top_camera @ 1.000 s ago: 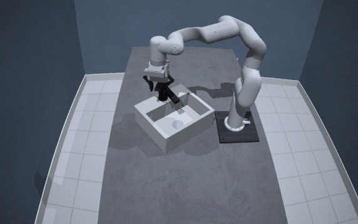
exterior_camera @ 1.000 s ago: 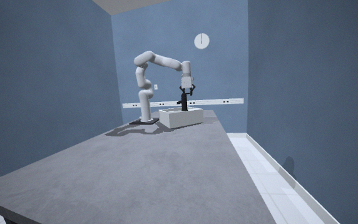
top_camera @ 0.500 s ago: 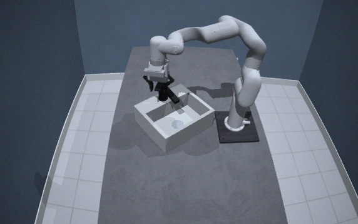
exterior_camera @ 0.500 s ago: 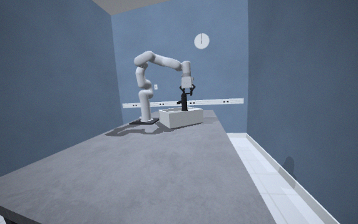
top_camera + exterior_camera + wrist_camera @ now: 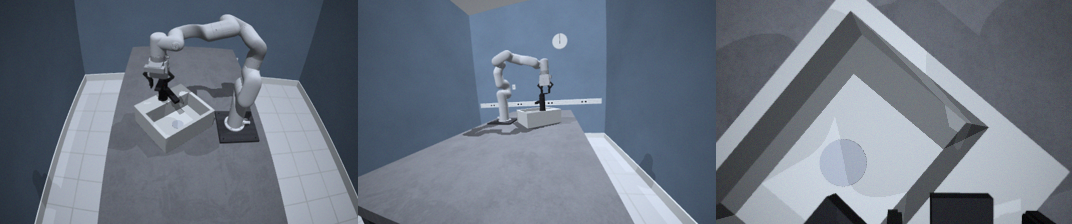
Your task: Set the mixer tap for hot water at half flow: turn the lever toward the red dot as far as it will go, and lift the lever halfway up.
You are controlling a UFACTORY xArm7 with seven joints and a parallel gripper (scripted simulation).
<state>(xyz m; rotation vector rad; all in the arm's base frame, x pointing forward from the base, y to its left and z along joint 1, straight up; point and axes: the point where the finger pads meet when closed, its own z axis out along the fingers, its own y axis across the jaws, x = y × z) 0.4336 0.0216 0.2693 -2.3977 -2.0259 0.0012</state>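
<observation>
Right now my hand is 10 mm past the lever, 40 mm to the left of it and 20 mm above it. Round my hand: black mixer tap: 20 mm behind, 60 mm to the right, 60 mm below; white sink: 90 mm behind, 250 mm below.
</observation>
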